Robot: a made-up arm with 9 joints. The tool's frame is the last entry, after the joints. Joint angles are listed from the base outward. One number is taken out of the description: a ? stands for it. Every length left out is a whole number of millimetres.
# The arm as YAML. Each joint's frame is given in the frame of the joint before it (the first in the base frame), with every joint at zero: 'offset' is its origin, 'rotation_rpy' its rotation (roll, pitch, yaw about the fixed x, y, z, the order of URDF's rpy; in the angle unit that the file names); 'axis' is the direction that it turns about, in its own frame. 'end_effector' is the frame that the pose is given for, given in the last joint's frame.
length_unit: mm
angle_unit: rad
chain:
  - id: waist
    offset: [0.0, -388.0, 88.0]
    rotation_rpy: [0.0, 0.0, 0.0]
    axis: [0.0, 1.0, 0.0]
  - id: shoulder
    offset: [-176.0, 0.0, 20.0]
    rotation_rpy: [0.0, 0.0, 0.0]
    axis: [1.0, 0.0, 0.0]
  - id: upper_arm
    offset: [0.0, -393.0, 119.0]
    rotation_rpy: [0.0, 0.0, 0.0]
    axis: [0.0, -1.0, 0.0]
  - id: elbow
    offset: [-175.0, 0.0, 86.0]
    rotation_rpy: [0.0, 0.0, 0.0]
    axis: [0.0, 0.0, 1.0]
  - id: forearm
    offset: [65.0, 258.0, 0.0]
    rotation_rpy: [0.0, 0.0, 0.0]
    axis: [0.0, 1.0, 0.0]
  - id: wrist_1
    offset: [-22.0, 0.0, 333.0]
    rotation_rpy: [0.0, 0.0, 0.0]
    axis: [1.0, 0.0, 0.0]
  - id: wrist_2
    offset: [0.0, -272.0, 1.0]
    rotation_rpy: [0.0, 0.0, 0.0]
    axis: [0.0, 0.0, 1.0]
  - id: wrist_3
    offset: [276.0, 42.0, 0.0]
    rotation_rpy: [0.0, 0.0, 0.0]
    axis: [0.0, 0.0, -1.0]
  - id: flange
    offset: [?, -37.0, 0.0]
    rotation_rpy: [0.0, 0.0, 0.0]
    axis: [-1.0, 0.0, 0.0]
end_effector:
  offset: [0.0, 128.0, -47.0]
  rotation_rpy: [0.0, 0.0, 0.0]
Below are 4 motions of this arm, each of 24 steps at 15 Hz.
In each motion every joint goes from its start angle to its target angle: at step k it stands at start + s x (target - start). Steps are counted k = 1, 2, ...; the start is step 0. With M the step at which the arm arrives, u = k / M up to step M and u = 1 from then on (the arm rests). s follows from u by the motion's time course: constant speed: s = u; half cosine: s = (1 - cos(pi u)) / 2; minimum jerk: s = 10 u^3 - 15 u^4 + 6 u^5.
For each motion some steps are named. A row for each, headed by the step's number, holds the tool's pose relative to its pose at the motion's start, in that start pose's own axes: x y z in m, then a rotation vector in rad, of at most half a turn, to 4 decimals.
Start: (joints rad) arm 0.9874 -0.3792 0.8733 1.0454 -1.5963 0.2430 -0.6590 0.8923 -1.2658
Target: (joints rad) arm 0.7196 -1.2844 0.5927 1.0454 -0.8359 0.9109 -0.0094 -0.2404 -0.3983
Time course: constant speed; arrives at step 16
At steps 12, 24:
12: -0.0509 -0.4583 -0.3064 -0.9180 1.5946 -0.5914
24: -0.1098 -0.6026 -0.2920 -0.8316 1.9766 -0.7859

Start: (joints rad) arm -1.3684 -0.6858 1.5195 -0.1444 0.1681 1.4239 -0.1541 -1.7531 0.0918
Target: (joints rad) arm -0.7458 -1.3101 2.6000 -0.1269 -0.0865 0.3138 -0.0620 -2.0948 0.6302
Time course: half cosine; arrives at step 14
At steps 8, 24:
8: -0.0120 -0.2399 0.1427 -0.2052 0.0097 0.8889
24: -0.0896 -0.3198 0.2576 -0.6667 -0.2023 1.2776

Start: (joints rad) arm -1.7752 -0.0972 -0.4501 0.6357 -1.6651 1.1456 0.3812 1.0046 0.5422
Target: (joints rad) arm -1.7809 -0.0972 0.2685 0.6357 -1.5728 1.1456 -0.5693 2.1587 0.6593
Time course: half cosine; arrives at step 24
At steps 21, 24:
21: 0.0719 -0.0266 -0.0924 -0.2869 0.8083 -1.1693
24: 0.0780 -0.0344 -0.1006 -0.2977 0.8355 -1.2185

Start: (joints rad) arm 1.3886 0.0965 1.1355 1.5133 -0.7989 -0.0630 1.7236 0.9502 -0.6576
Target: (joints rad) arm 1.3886 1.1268 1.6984 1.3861 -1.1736 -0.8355 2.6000 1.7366 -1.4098
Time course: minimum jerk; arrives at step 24
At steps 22, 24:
22: 0.3484 -0.0399 -1.0234 -1.0143 0.1961 -1.1042
24: 0.3508 -0.0432 -1.0281 -1.0190 0.1956 -1.1108

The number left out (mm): -154.0
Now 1 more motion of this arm.
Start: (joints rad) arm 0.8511 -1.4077 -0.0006 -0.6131 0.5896 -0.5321 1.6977 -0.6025 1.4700
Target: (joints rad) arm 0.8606 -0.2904 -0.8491 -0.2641 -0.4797 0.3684 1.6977 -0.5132 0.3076
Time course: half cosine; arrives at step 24
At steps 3, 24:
3: -0.0064 0.0122 -0.0083 0.0162 -0.0233 -0.0265
24: -0.0696 0.3356 -0.2581 0.1867 -1.2800 -0.4031

